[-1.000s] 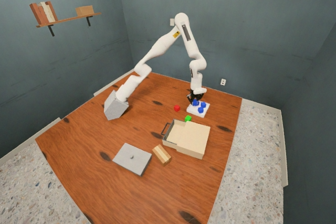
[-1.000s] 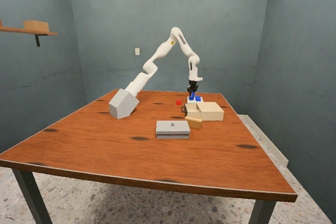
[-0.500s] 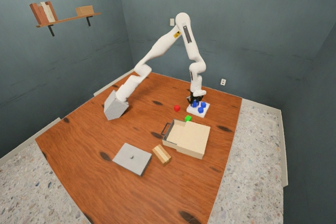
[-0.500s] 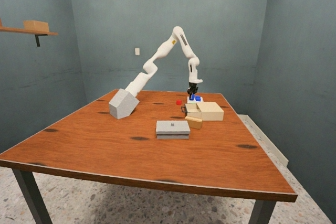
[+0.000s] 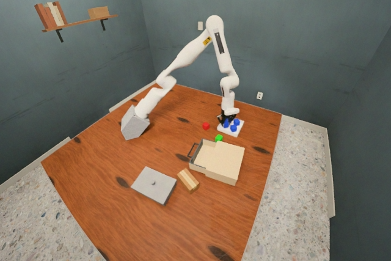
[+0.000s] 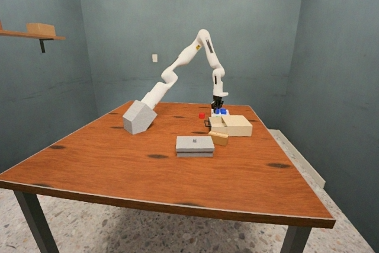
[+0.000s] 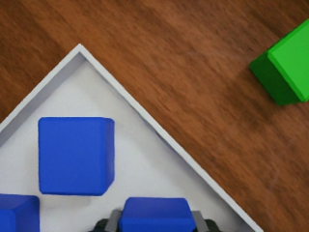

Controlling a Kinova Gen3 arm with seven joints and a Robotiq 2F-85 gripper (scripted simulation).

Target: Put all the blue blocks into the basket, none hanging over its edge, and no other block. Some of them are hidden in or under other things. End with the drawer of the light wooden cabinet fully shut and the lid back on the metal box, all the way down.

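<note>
My hand is 40 mm to the right of the white basket, 30 mm above it and 20 mm short of it. Also, from my hand: light wooden cabinet: 250 mm to the right, 140 mm ahead, 10 mm below; green block: 120 mm to the right, 50 mm ahead, 20 mm below; red block: 100 mm behind, 90 mm to the right, 20 mm below.
</note>
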